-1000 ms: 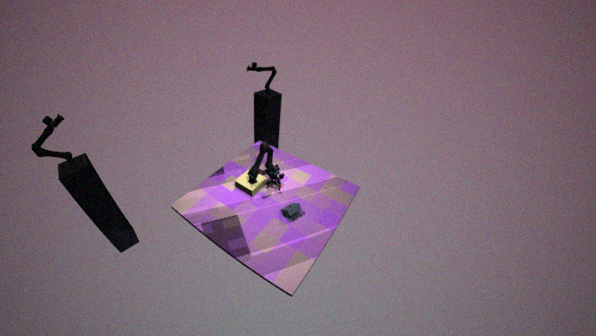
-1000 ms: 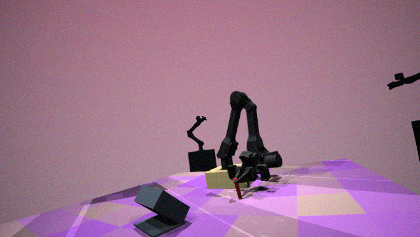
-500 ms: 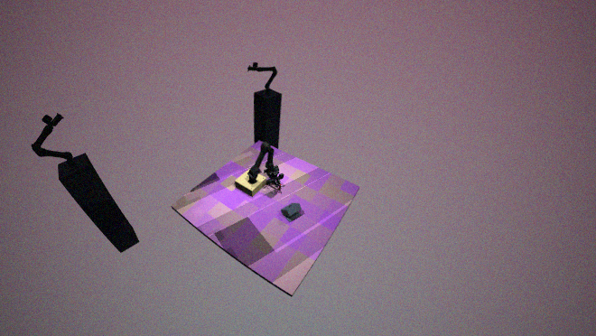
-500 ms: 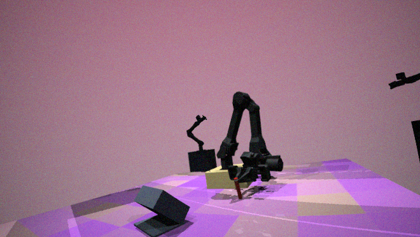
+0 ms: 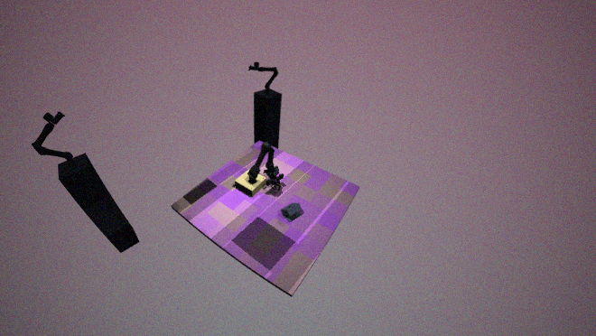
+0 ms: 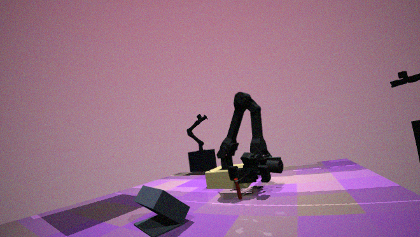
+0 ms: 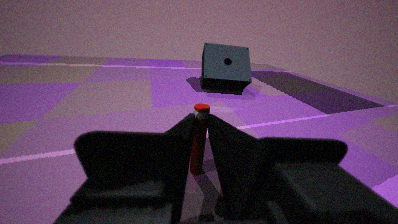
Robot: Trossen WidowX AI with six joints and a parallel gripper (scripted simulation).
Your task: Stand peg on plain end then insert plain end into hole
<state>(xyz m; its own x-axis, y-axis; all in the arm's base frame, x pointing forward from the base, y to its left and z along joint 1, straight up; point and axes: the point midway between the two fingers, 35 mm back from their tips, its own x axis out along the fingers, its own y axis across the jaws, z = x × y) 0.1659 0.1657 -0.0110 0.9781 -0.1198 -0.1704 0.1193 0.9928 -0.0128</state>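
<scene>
Right now the red peg is 1 cm below my gripper tip. Also, from my gripper tip: dark sloped panel (25 cm ahead, 12 cm to the right, 1 cm below).
</scene>
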